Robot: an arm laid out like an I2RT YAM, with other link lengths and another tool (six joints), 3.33 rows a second.
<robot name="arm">
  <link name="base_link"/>
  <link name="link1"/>
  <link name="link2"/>
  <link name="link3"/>
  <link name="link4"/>
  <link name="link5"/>
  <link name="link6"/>
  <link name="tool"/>
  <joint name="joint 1" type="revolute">
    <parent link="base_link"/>
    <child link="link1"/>
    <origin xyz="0 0 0.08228"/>
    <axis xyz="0 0 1"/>
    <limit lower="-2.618" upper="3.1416"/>
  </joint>
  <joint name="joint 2" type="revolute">
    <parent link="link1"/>
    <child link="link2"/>
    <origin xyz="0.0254 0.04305 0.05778"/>
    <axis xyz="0 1 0"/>
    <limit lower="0" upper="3.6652"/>
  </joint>
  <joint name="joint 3" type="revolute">
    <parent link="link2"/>
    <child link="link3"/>
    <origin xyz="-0.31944 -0.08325 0"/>
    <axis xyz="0 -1 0"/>
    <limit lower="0" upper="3.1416"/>
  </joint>
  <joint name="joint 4" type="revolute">
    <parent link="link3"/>
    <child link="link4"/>
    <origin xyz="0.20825 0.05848 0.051"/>
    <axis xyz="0 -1 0"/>
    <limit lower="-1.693" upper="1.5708"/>
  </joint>
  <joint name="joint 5" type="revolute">
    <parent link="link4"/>
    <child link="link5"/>
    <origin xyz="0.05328 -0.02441 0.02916"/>
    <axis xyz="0 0 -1"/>
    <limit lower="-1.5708" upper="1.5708"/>
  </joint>
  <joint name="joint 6" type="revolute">
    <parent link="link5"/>
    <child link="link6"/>
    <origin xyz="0.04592 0 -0.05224"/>
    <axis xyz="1 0 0"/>
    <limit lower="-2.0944" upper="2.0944"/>
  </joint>
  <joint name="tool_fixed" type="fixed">
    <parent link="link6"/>
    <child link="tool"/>
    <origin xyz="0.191 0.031 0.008" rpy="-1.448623 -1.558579 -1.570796"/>
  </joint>
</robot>
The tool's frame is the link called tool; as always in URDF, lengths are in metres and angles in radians.
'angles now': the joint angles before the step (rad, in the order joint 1, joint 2, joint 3, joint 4, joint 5, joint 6). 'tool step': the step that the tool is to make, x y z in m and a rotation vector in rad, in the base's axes. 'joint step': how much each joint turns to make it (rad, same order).
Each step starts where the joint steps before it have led.
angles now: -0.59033, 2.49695, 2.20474, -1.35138, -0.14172, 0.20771
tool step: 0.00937, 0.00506, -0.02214, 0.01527, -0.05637, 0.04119
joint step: -0.00153, -0.00002, -0.11412, 0.14500, -0.04158, -0.04577
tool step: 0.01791, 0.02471, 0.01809, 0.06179, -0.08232, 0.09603
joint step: 0.01793, -0.00380, 0.04012, -0.02827, -0.09422, -0.08354
